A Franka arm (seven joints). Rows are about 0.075 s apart.
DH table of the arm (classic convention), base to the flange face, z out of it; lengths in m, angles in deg. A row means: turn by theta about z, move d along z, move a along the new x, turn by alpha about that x. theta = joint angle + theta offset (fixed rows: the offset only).
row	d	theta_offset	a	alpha
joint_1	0.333	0	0	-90
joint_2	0	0	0	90
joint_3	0.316	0	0.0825	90
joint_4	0	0	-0.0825	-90
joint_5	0.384	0	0	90
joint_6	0	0	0.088	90
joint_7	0.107	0	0	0
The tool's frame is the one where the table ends.
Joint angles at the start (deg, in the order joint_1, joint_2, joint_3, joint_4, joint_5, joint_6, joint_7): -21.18 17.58 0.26 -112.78 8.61 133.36 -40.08
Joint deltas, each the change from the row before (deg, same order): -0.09 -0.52 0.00 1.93 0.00 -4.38 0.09; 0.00 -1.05 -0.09 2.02 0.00 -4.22 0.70; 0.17 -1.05 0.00 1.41 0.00 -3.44 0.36; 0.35 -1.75 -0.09 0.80 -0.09 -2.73 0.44; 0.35 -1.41 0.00 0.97 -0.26 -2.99 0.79; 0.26 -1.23 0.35 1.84 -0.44 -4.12 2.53; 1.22 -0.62 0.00 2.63 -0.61 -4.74 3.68; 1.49 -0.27 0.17 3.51 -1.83 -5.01 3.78; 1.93 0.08 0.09 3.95 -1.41 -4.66 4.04; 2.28 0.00 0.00 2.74 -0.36 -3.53 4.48; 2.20 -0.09 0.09 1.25 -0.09 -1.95 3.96; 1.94 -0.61 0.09 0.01 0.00 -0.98 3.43
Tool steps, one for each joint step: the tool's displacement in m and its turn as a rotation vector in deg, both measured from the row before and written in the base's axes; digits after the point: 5 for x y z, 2 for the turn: 0.00178 -0.00006 0.01354 1.06 1.62 0.33; 0.00155 0.00000 0.02060 0.76 0.98 -0.27; 0.00030 0.00311 0.01729 0.62 0.82 0.24; -0.00190 0.00466 0.02111 0.17 0.16 0.22; -0.00194 0.00548 0.01844 0.20 0.65 0.07; -0.00081 0.00780 0.02200 0.29 1.31 -1.19; 0.00225 0.01338 0.02127 0.11 1.98 -1.61; 0.00385 0.01538 0.02446 -1.27 2.09 -0.96; 0.00538 0.01885 0.02510 -1.30 1.52 -1.24; 0.00379 0.02348 0.01773 -0.55 1.25 -1.85; 0.00248 0.02393 0.00861 -0.39 0.96 -1.49; -0.00089 0.02165 0.00521 -0.36 0.64 -1.30
